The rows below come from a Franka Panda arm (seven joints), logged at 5 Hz.
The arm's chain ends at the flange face. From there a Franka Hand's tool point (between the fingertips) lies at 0.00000 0.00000 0.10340 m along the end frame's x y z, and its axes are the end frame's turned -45 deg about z.
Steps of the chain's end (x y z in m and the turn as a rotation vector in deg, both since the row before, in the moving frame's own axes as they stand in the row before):
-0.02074 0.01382 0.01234 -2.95 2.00 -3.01
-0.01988 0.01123 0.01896 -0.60 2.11 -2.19
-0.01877 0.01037 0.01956 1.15 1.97 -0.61
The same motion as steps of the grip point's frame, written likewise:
-0.02548 0.00145 0.01214 -3.50 -0.67 -3.01
-0.02001 -0.00270 0.01888 -1.92 1.07 -2.19
-0.01662 -0.00491 0.01948 -0.58 2.21 -0.61

